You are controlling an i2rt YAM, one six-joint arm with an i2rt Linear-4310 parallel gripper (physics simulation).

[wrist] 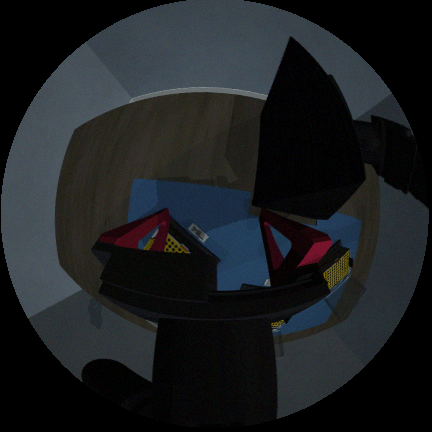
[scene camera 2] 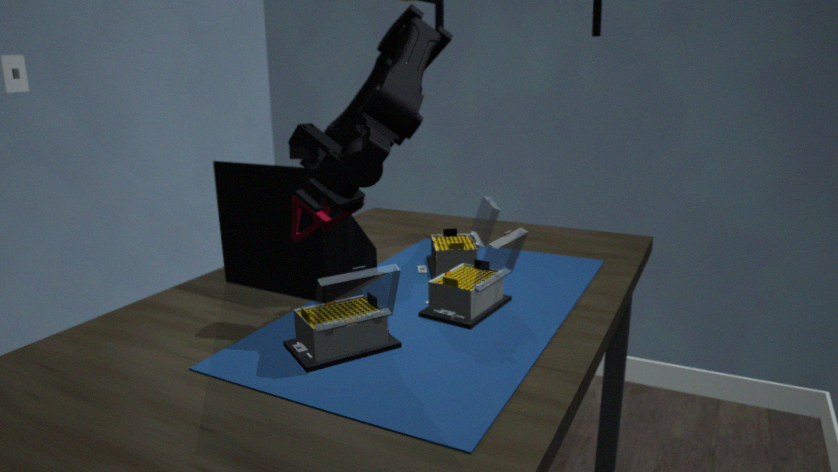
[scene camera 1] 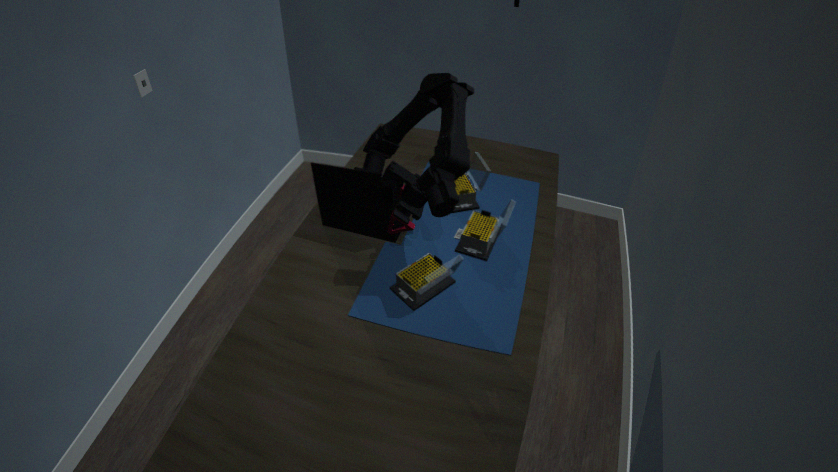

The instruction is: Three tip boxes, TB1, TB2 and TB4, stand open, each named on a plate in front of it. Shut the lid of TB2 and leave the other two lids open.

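Places are measured from the arm's base along level axes (x back, y left, z down), in centimetres.
Where they show: gripper, between the fingertips: (wrist: 214, 212) (scene camera 2: 308, 234) (scene camera 1: 393, 221); arm's base, origin of its link: (wrist: 332, 138) (scene camera 1: 370, 178).
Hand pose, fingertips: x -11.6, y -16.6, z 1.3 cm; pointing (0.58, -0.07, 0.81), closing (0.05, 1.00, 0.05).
Observation:
Things, the pixels of their centre, and the offset from my fingertips. "pt": a spot on its surface instead. Level surfaces: height alone.
- middle box, middle of its body: (scene camera 2: 460, 289) (wrist: 267, 306) (scene camera 1: 476, 231) dx -22.3, dy +13.8, dz +12.0 cm
- far box, middle of its body: (scene camera 2: 453, 240) (wrist: 338, 272) (scene camera 1: 459, 182) dx -14.2, dy +33.7, dz +8.9 cm
- name plate, a spot on its surface: (wrist: 198, 233) pt dx -4.8, dy -3.9, dz +15.1 cm
- blue mat, height of its surface: dz +15.3 cm
- wooden table, height of its surface: dz +15.6 cm
Three grey tip boxes with yellow racks stand on dark bases, with clear lids raised. The near box (scene camera 1: 422, 273) (scene camera 2: 351, 338) (wrist: 175, 245) has its lid (scene camera 1: 456, 263) (scene camera 2: 385, 293) open. The middle box (scene camera 1: 482, 226) (scene camera 2: 450, 300) has its lid (scene camera 1: 508, 212) (scene camera 2: 509, 252) open. The far box (scene camera 1: 465, 185) (scene camera 2: 454, 258) (wrist: 337, 270), partly behind the arm in scene camera 1, has its lid (scene camera 1: 482, 162) (scene camera 2: 486, 219) open. A name plate (wrist: 198, 233) lies by the near box; I cannot read the names surely. My gripper (scene camera 1: 403, 225) (scene camera 2: 310, 228) (wrist: 214, 212) is open and empty, above the mat's left edge, apart from the boxes.
A tall black block (scene camera 1: 351, 202) (scene camera 2: 263, 228) (wrist: 305, 135) stands at the left, close beside the gripper. The boxes stand on a blue mat (scene camera 1: 469, 322) (scene camera 2: 410, 404) (wrist: 235, 240) on the wooden table (scene camera 1: 351, 392) (scene camera 2: 117, 398) (wrist: 110, 150). Walls rise behind and to the left.

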